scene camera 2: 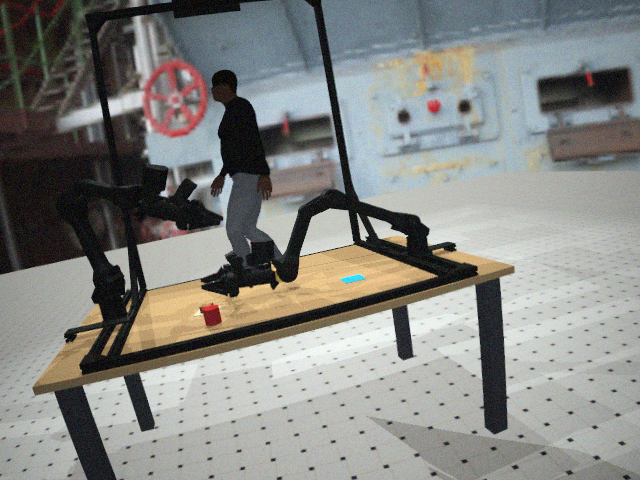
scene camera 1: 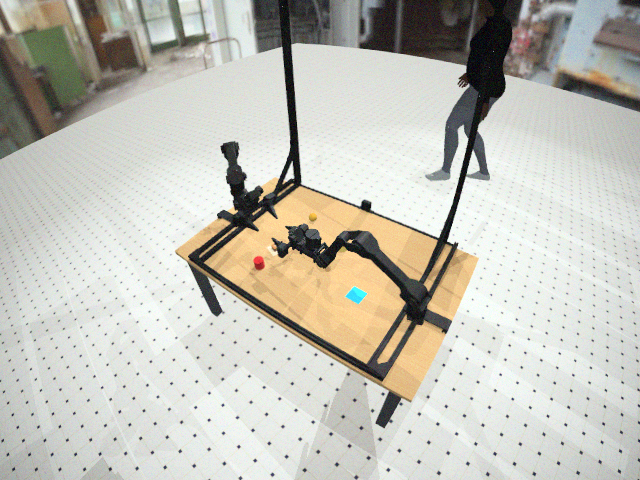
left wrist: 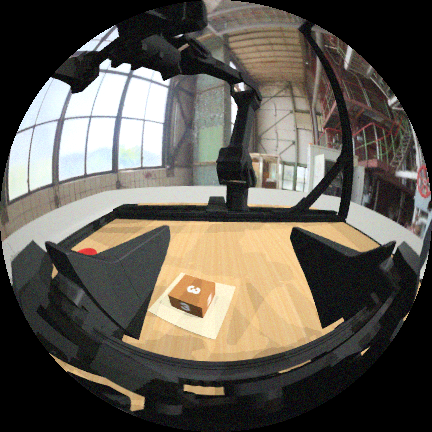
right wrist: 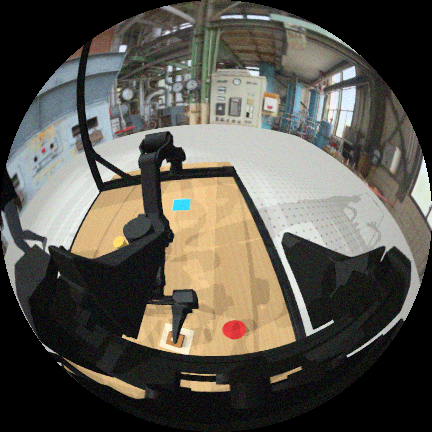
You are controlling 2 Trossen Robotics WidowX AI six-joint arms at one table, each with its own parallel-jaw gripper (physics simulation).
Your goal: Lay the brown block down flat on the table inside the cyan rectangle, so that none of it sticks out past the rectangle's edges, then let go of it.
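Places are measured from the left arm's base along level axes (x ahead, y left, z up), in centimetres.
Where they show: left gripper, between the fingertips: (scene camera 2: 201, 283) (scene camera 1: 278, 232) (left wrist: 233, 232) (right wrist: 149, 340); right gripper, between the fingertips: (scene camera 2: 221, 220) (scene camera 1: 268, 224) (right wrist: 226, 237); left arm's base, origin of its link: (scene camera 2: 418, 253) (scene camera 1: 415, 314) (right wrist: 176, 170); right arm's base, origin of its link: (scene camera 2: 115, 318) (left wrist: 235, 207).
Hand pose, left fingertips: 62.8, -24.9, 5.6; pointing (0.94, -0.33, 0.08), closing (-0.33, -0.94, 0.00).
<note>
Things, the pixels of their top centre, and the offset from my left fingertips, as dx, dy, dz. "spot": a spot on its surface instead.
- brown block, centre of its top: (left wrist: 191, 288) (right wrist: 174, 339) (scene camera 1: 275, 245) +0.9, +3.1, -5.6
- cream square, a spot on its surface: (left wrist: 225, 305) spot: -0.6, +0.4, -7.4
- cyan rectangle, a spot on its surface: (scene camera 2: 353, 279) (right wrist: 184, 204) (scene camera 1: 354, 296) spot: -38.5, +20.8, -7.4
- red cylinder, centre of its top: (left wrist: 81, 256) (right wrist: 234, 329) (scene camera 2: 210, 307) (scene camera 1: 258, 259) +3.8, +15.0, -3.3
- orange ball, centre of its top: (scene camera 1: 312, 214) -9.5, -20.0, -3.6
The brown block (left wrist: 192, 295) (right wrist: 171, 342) (scene camera 1: 273, 246) with a white number 3 lies on a cream square (left wrist: 225, 305) (scene camera 1: 272, 252). My left gripper (left wrist: 233, 232) (scene camera 1: 281, 236) (scene camera 2: 203, 283) is open and low over the table near the block. In the left wrist view the block shows between the fingers, nearer the left-hand one, untouched. In the right wrist view a left fingertip covers part of it. The cyan rectangle (scene camera 1: 356, 295) (scene camera 2: 353, 279) (right wrist: 181, 205) lies apart from the block, with nothing on it. My right gripper (right wrist: 226, 237) (scene camera 1: 266, 223) is open and empty, raised above the table.
A red cylinder (scene camera 1: 258, 262) (scene camera 2: 211, 314) (right wrist: 234, 329) stands near the block. An orange ball (scene camera 1: 312, 217) lies farther back. A yellow object (scene camera 2: 277, 273) is mostly hidden behind the left arm. Black rails (scene camera 1: 289, 317) edge the wooden table, with tall frame posts (scene camera 1: 289, 93) at the back.
</note>
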